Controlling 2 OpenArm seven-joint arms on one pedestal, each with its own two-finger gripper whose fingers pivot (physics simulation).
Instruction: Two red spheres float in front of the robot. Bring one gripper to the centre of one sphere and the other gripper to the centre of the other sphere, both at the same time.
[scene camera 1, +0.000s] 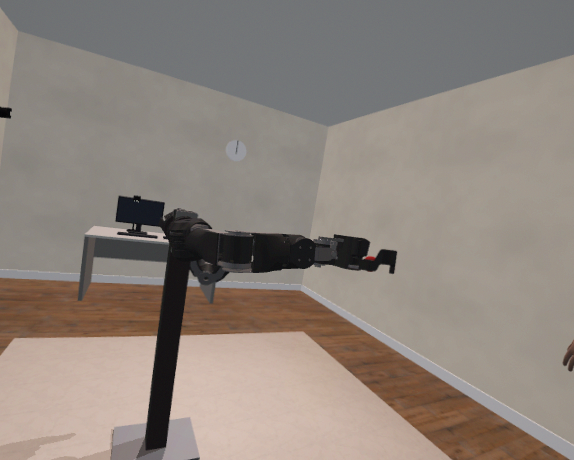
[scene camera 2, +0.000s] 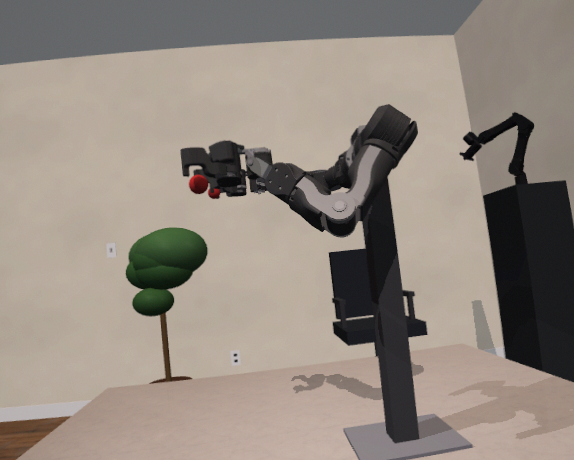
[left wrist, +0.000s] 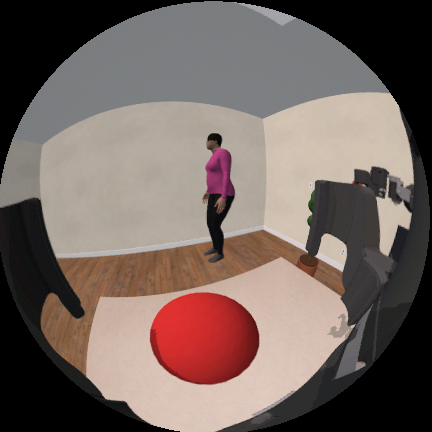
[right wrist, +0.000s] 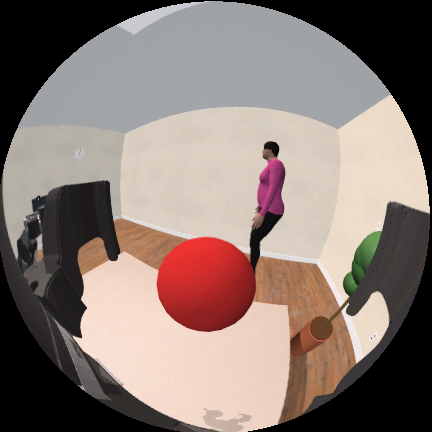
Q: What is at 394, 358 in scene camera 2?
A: A pedestal.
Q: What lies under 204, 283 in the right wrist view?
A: A red sphere.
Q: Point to a pedestal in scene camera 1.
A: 176, 276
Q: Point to my left gripper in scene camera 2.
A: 188, 173
